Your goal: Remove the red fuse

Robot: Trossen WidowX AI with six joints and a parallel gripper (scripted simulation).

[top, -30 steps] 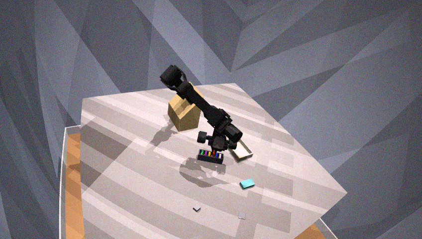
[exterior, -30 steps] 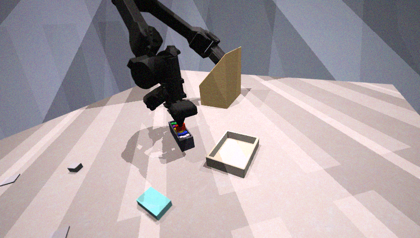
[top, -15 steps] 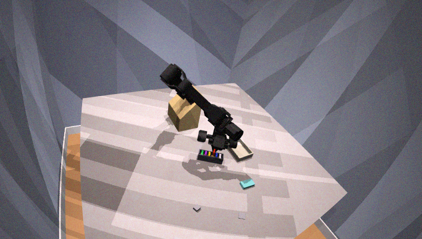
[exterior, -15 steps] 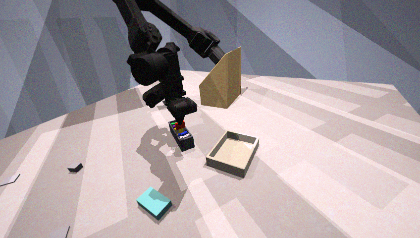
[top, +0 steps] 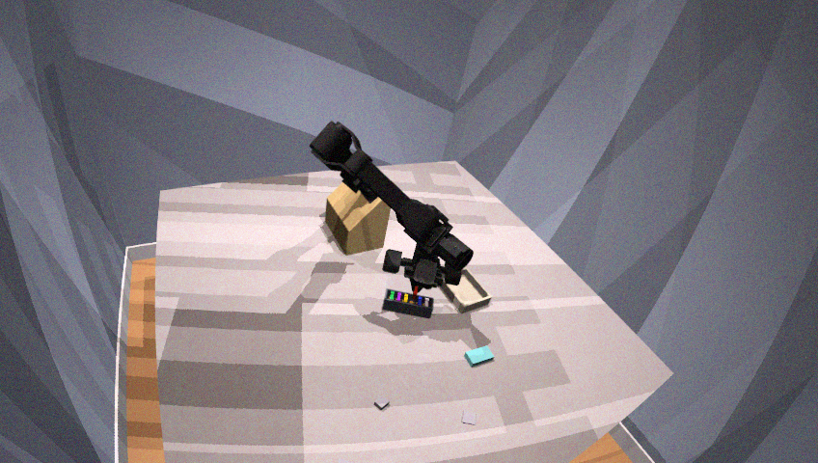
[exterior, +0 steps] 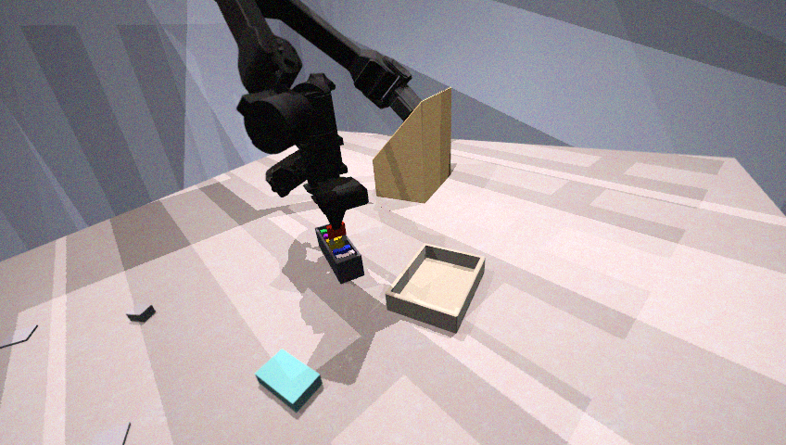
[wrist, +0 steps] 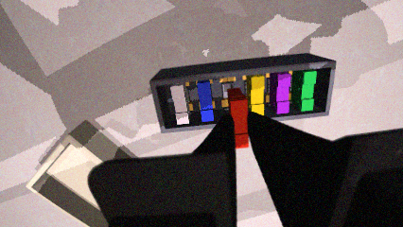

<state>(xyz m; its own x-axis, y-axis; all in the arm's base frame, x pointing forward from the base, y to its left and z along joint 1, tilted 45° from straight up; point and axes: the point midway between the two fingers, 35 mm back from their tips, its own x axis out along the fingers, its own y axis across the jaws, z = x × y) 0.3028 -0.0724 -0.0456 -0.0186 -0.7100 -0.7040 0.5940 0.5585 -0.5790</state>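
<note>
Now: gripper tip 180 mm to the right of the beige tray, 70 mm above it and 10 mm short of it. The rest, counted from my gripper tip: red fuse 10 mm below; cyan slab 210 mm ahead, 70 mm to the left, 60 mm below; small grey piece 220 mm ahead, 210 mm to the right, 60 mm below.
</note>
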